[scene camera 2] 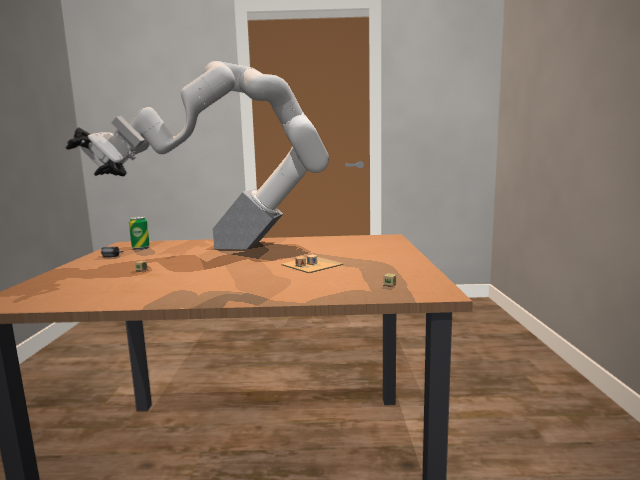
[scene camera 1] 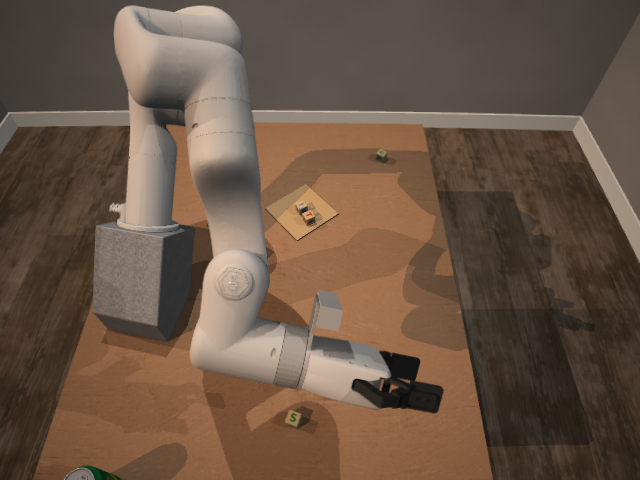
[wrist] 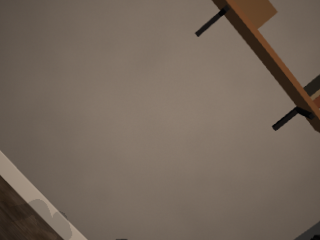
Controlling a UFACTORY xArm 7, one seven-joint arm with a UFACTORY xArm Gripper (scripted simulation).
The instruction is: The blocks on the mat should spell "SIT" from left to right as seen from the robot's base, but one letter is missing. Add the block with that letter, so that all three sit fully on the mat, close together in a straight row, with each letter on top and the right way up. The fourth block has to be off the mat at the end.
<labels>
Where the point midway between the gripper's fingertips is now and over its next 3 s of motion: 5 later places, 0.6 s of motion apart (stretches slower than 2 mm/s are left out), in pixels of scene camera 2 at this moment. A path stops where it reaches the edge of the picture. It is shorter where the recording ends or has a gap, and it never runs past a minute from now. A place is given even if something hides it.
My gripper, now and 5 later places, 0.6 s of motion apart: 83, 158; 118, 166; 202, 188; 294, 216; 357, 235; 361, 236
</labels>
